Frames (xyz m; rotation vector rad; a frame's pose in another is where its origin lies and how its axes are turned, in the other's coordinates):
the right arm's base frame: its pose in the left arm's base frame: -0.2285 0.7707 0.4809 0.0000 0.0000 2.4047
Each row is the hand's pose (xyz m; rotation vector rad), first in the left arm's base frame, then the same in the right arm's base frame.
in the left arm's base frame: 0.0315 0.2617 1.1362 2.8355 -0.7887 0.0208
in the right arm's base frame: -0.5346 0.2022 0.6553 0.2953 -3.0304 -0.2749
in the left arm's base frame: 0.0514 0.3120 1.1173 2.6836 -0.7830 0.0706
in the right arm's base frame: -0.5155 0.1516 0.6364 0.2480 -2.9263 -0.4511
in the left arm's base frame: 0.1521 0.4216 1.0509 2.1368 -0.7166 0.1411
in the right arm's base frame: -0.5164 0.0028 0.5700 0.1127 -2.5106 -1.0541
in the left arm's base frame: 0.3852 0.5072 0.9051 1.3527 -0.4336 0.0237
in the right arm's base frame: -0.6316 -0.2173 0.4242 0.1016 -1.7424 -1.8828
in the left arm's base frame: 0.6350 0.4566 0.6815 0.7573 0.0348 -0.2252
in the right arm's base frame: -0.8505 -0.3477 0.2006 0.4090 -0.9299 -2.4771
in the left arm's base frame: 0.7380 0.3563 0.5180 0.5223 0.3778 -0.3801
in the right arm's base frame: -0.9942 -0.3426 0.0371 0.7534 -0.4895 -2.6689
